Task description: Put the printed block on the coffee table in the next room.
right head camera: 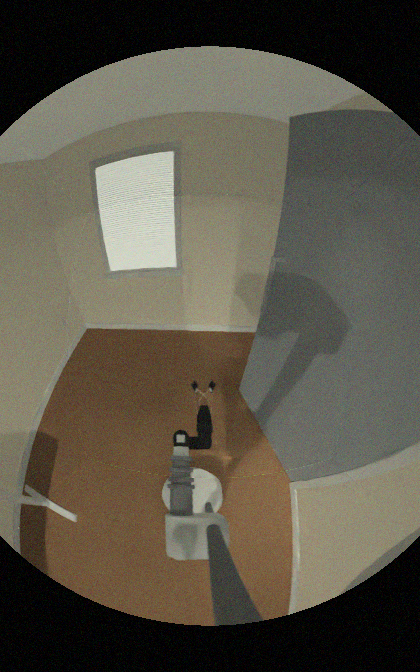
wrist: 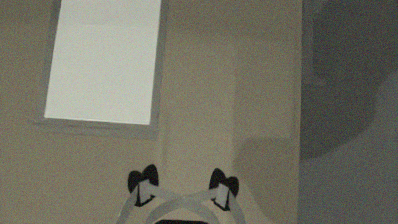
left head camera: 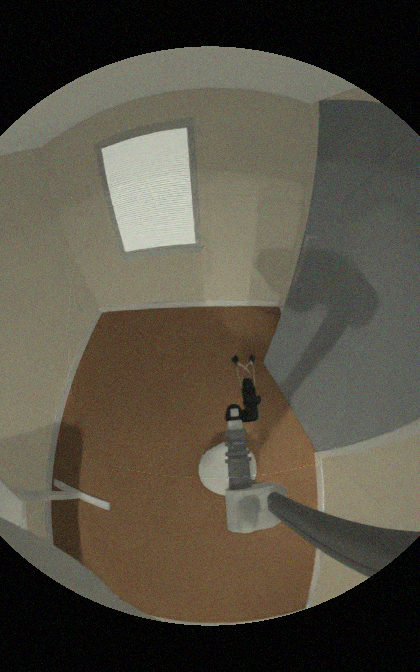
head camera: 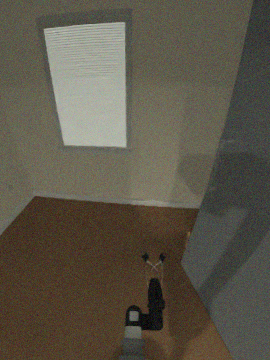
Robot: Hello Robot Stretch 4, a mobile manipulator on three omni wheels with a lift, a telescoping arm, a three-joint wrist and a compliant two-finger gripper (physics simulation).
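Observation:
My gripper is open, its two dark fingertips apart with no object between them. It hangs over the brown floor, to the left of the grey door's near edge in the head views. The printed block does not show in any view. The coffee table does not show either.
A large grey door stands on the right, close to the gripper. A window is in the far wall. A white table foot stands at the lower left.

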